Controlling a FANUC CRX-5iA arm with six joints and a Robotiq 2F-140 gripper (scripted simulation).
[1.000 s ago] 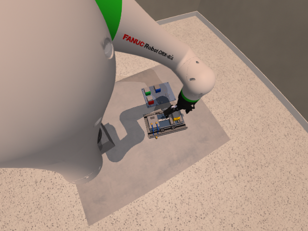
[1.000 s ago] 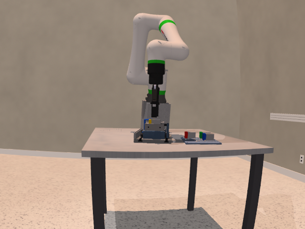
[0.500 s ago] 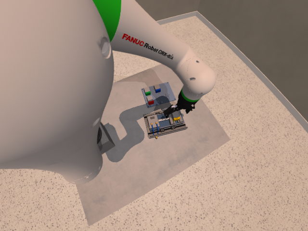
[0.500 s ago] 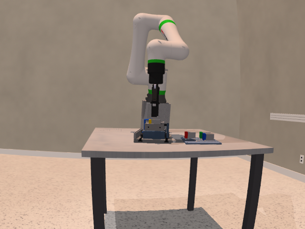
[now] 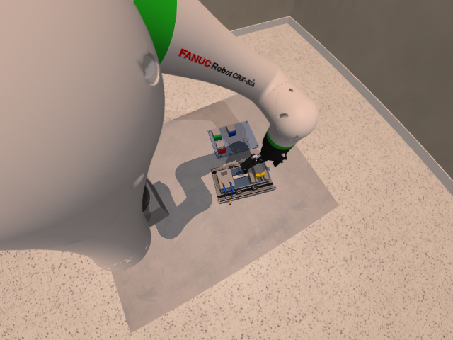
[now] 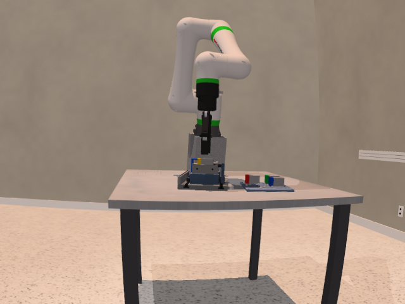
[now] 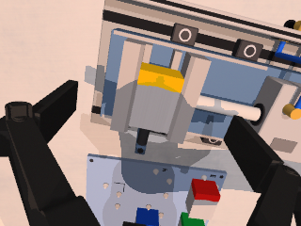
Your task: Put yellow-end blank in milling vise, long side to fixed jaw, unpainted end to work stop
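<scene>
My gripper is now 5 cm above the yellow-ended blank. The rest, counted from my hand: work stop rod: 2 cm ahead, 4 cm to the left, 5 cm below; then fixed jaw: 3 cm ahead, 1 cm to the right, 7 cm below; then red-ended blank: 6 cm behind, 23 cm to the left, 12 cm below.
</scene>
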